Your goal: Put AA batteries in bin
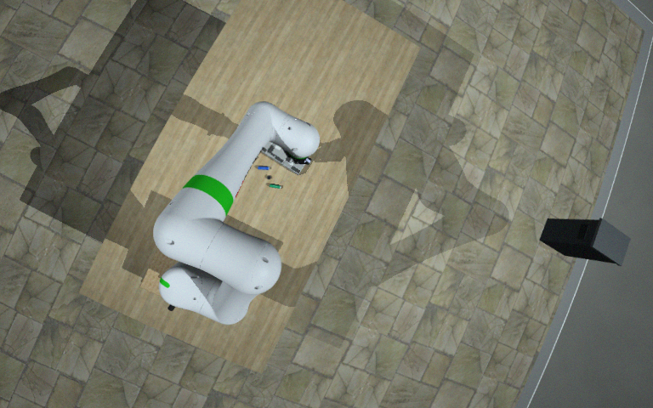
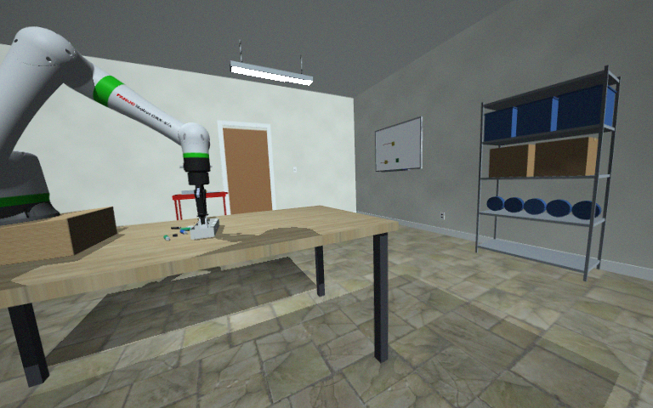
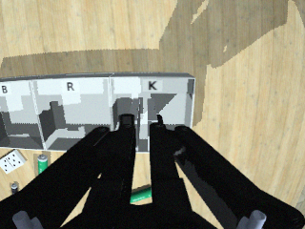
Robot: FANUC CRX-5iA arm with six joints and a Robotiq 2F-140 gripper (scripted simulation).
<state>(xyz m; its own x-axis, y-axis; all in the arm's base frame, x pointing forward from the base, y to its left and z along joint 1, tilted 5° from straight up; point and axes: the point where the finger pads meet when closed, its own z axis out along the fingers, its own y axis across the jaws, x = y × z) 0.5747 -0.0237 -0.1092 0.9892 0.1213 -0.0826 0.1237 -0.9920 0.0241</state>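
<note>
My gripper is now 70 mm to the right of the grey bin, 30 mm above it and 10 mm past it. From my hand the other things lie so: blue AA battery: 110 mm behind, 80 mm to the left, 40 mm below; white domino: 200 mm to the left, 120 mm behind, 40 mm below; small black round part: 130 mm behind, 50 mm below, 40 mm to the left.
</note>
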